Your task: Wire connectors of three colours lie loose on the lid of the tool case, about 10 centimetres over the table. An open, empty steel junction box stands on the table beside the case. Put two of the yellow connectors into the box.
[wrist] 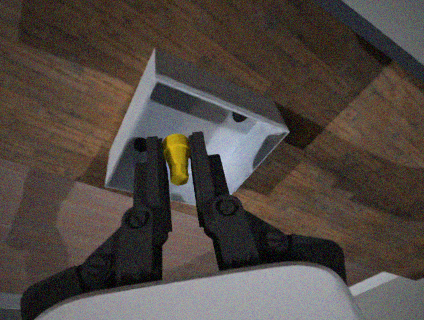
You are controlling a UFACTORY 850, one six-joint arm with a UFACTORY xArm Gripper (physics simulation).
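My gripper (177, 153) is shut on a yellow connector (178, 157), which sits between the two black fingertips with its wide end toward the tips. Both show over the open steel junction box (220, 90), near the middle of the wrist view. The fingers hide part of the box's near wall and floor. Two dark round holes show inside the box; no connector shows on the visible part of its floor. How far the connector is above the box floor is hard to tell.
The box stands on the brown wooden table (330, 190). A grey surface with a dark edge (372, 35), likely the tool case lid, crosses the upper right corner. A paler wood surface shows at the lower left, and a grey area with a white edge at the lower right.
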